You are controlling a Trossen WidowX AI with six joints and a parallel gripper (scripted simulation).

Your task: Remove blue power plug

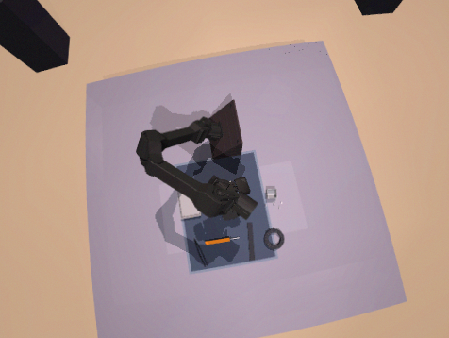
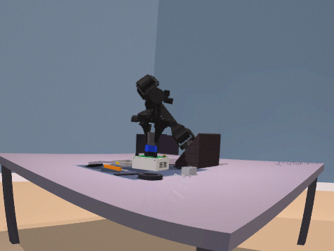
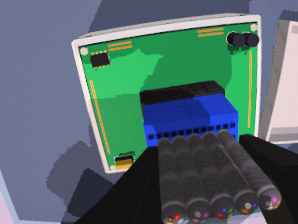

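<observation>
The blue power plug lies 20 mm below my gripper tip. Round my gripper tip: black bar (200 mm ahead, 80 mm to the left, 110 mm below); grey tray (140 mm to the right, 110 mm below); dark blue mat (50 mm ahead, 110 mm below).
</observation>
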